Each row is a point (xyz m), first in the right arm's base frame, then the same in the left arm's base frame.
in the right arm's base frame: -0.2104 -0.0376 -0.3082
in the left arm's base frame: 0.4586 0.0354 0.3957
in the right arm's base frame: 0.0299 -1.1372 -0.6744
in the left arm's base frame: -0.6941 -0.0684 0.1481
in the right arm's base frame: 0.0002 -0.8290 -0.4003
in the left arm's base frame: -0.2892 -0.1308 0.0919
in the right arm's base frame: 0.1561 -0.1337 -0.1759
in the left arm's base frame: 0.4080 0.1240 0.0076
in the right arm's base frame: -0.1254 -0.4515 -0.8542
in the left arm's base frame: -0.1778 0.2644 0.5344
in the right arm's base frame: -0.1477 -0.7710 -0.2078
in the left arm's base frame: -0.1299 -0.3214 0.1160
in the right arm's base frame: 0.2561 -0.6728 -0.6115
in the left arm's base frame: -0.2829 0.2327 0.0431
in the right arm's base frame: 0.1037 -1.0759 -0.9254
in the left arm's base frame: -0.7728 0.1700 0.2438
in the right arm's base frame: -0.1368 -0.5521 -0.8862
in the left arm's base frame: -0.2794 0.2339 0.5374
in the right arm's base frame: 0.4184 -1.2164 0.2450
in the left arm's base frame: -0.3408 -0.4824 -0.6924
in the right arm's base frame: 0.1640 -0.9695 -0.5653
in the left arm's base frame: -0.5075 0.0143 0.0203
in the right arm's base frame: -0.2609 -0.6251 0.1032
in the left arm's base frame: 0.1610 -0.5307 0.0673
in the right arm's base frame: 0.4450 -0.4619 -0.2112
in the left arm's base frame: 0.0809 0.1739 -0.2804
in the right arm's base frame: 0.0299 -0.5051 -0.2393
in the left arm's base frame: 0.0676 -0.0753 0.0553
